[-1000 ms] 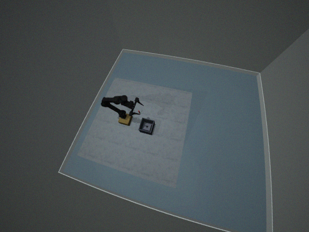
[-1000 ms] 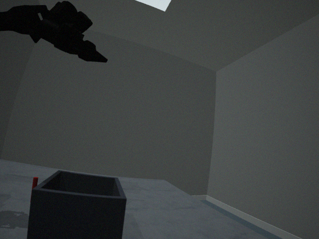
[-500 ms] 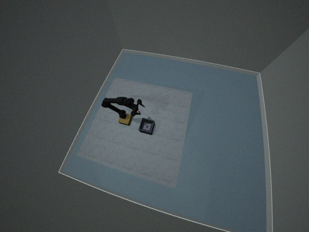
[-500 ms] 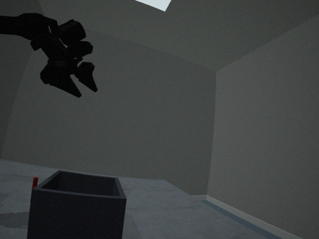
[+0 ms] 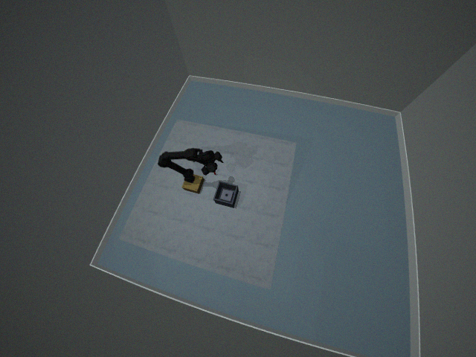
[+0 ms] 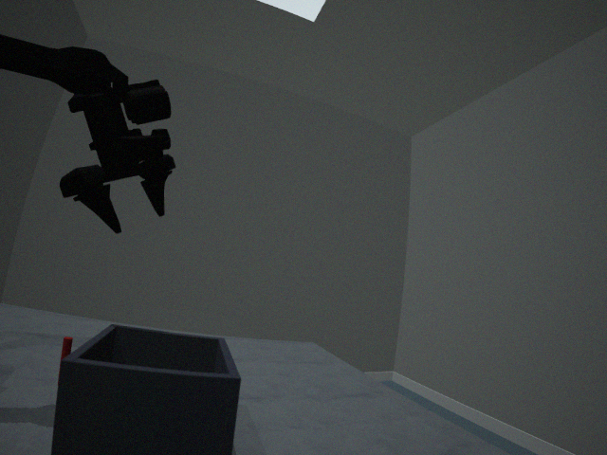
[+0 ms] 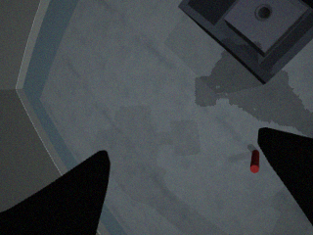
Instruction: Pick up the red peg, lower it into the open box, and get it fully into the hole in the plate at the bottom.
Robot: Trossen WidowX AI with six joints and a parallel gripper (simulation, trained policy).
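Right now the red peg is 25 cm below my gripper tip, 10 cm behind it and 4 cm to the left of it. The rest, counted from my gripper tip: pale plate 24 cm below, 14 cm to the right, 7 cm ahead.
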